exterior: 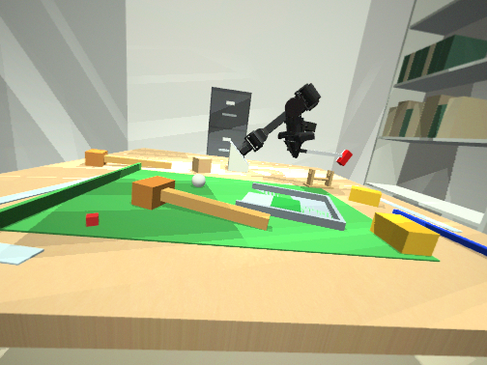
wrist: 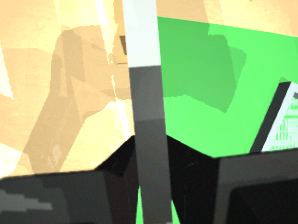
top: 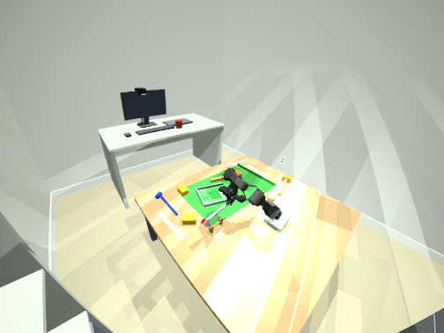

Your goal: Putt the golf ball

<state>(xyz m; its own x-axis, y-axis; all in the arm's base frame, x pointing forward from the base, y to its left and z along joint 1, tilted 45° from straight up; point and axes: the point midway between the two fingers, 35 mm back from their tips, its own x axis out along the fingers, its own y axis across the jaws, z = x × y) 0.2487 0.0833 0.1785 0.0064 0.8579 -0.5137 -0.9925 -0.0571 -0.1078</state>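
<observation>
Right now the wooden block is 11 cm behind my gripper tip, 37 cm to the right of it and 8 cm below it. From my gripper tip the other things lie so: green mat 23 cm ahead, 25 cm to the right, 11 cm below; then white golf ball 15 cm ahead, 36 cm to the right, 9 cm below; then wooden frame 2 cm behind, 13 cm to the left, 8 cm below.
</observation>
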